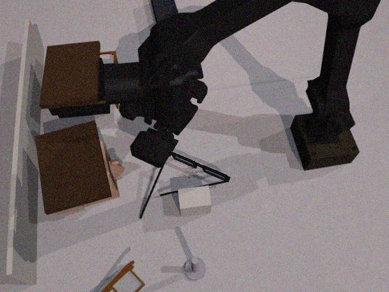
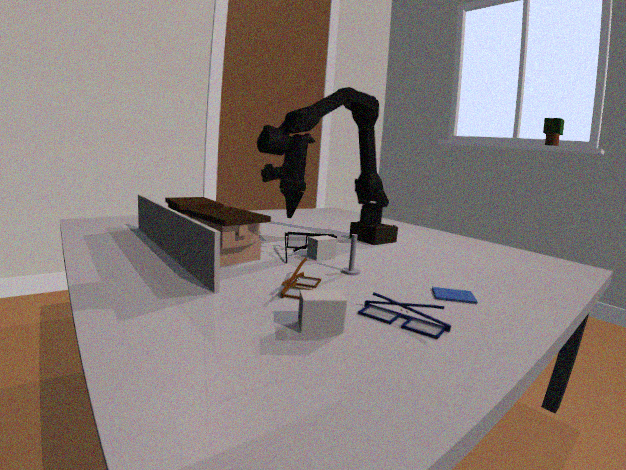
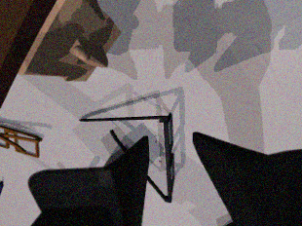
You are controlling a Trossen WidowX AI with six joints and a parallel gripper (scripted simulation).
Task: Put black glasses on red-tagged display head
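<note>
Right now my gripper tip is 4 cm past the post stand, 23 cm to the right of it and 6 cm above it. The rest, counted from my gripper tip: wall panel 31 cm ahead, 5 cm to the right, 3 cm below; then dark head 19 cm ahead, 17 cm to the right, 3 cm below; then peach head 16 cm ahead, 4 cm to the left, 3 cm below.
</note>
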